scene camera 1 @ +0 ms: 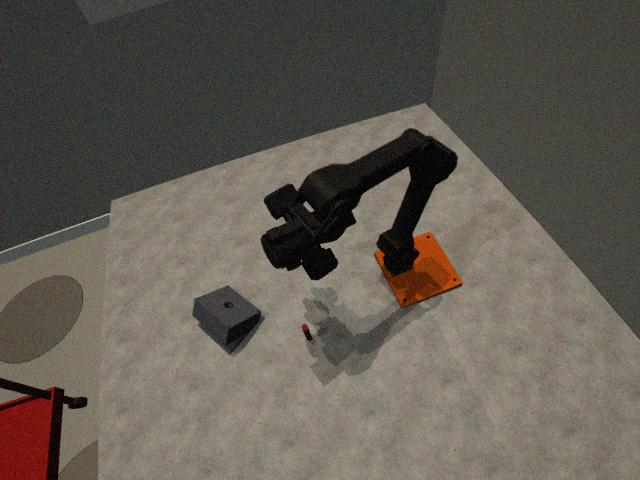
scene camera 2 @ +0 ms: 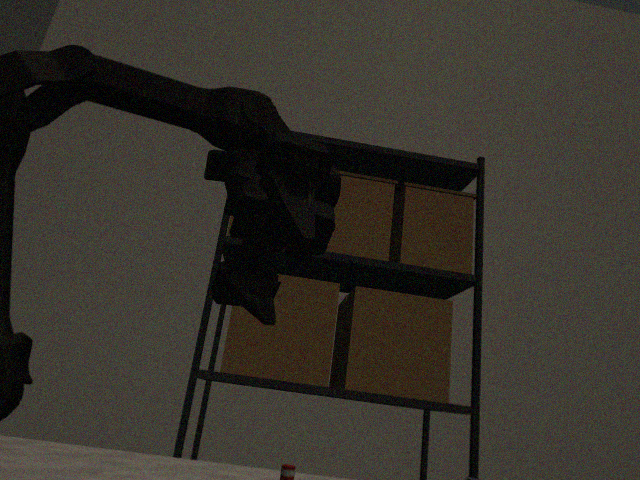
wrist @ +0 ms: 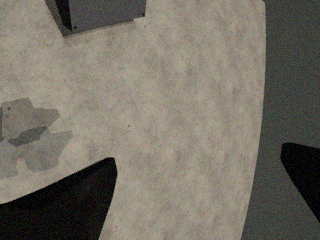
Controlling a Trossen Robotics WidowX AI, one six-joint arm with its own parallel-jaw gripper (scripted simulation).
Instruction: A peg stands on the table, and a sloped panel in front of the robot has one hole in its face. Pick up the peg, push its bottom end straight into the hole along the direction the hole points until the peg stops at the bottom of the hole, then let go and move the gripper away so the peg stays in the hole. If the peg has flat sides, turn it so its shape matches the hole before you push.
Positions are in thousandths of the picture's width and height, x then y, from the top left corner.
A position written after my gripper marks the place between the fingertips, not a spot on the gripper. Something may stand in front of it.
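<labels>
My gripper is visible in scene camera 1 (451, 493), scene camera 2 (451, 593) and the wrist view (627, 669).
</labels>
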